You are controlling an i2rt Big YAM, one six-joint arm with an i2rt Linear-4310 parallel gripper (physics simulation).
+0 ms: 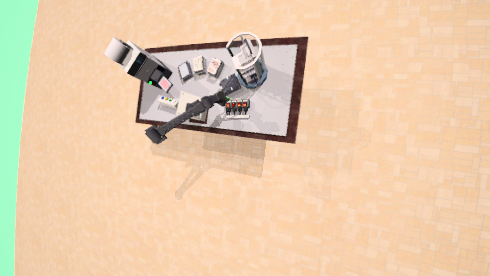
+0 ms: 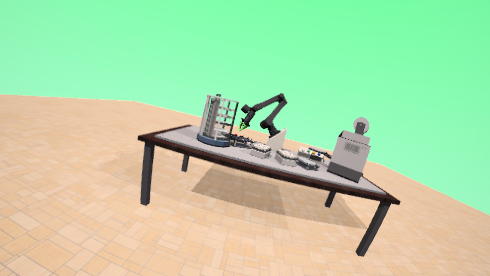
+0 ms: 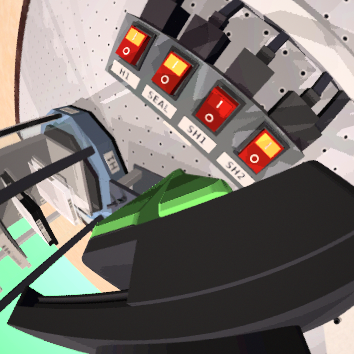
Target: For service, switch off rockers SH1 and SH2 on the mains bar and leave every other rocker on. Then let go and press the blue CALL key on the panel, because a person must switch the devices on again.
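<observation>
The grey mains bar lies on the table with four red rockers. H1, SEAL and SH2 each show a lit yellow half. SH1 is plain dark red with no lit half. My gripper has green fingertips. It is shut and empty, and it hangs a little above the bar on its label side, near the SH1 and SH2 labels. The white key panel with the blue CALL key stands further along the table, apart from the gripper.
A tall round rack on a blue base stands close beside the gripper. A slanted white board, three small trays and a grey box machine share the table.
</observation>
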